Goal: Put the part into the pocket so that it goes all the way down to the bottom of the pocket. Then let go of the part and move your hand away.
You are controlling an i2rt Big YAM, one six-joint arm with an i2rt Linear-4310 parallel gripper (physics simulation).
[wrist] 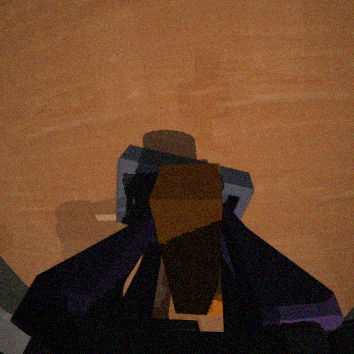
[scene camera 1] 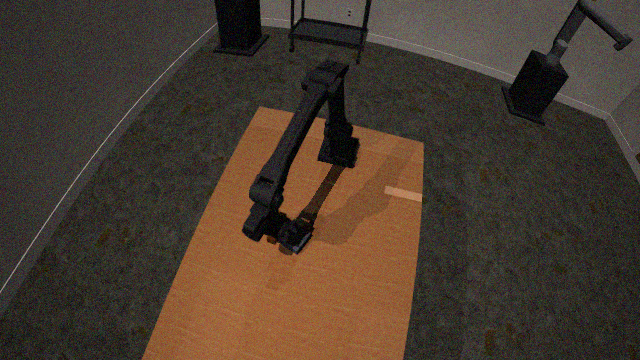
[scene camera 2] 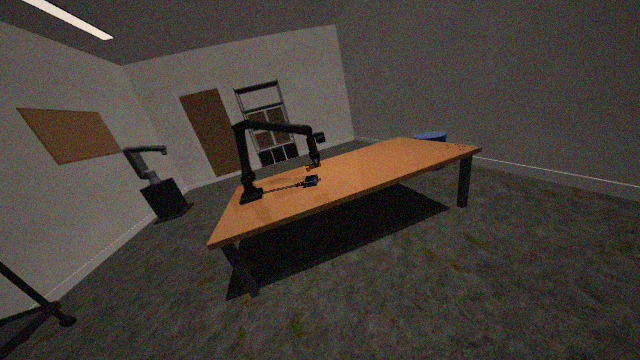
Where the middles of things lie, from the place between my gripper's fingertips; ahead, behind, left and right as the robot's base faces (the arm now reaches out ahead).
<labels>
Now: hand 10 cm above the blue-grey pocket block [wrist: 138, 167], 7 cm past it and 3 cm to the right of it.
</labels>
